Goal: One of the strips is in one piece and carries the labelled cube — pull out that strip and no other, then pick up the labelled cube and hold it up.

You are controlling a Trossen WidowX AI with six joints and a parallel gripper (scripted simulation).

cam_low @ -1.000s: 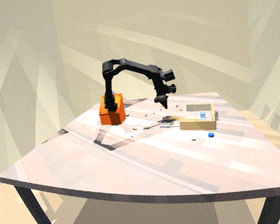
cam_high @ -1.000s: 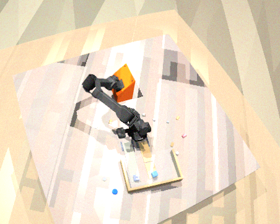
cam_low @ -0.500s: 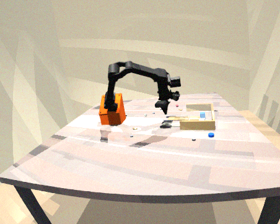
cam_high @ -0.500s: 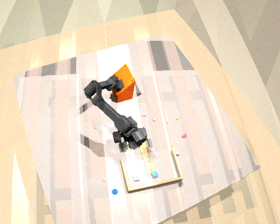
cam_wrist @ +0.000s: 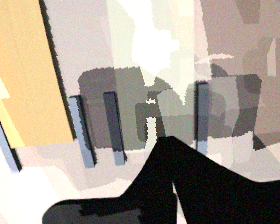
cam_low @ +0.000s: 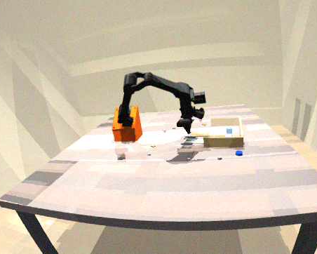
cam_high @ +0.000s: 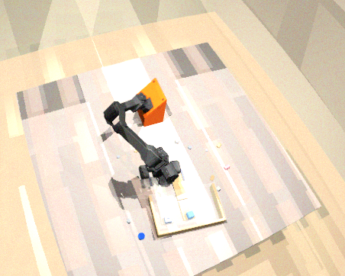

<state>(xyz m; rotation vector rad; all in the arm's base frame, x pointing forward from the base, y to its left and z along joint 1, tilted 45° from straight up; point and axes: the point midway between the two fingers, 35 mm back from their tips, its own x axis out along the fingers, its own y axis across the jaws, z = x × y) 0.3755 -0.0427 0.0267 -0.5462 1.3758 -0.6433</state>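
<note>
Now: gripper tip 210 mm short of the labelled cube, 20 mm to the left of it and 20 mm above it. From my gripper tip the other things lie so: tan strip: 90 mm to the left, 60 mm ahead, 40 mm below; blue disc: 250 mm ahead, 150 mm to the right, 40 mm below; pink bit: 370 mm to the left, 40 mm below, 20 mm ahead.
</note>
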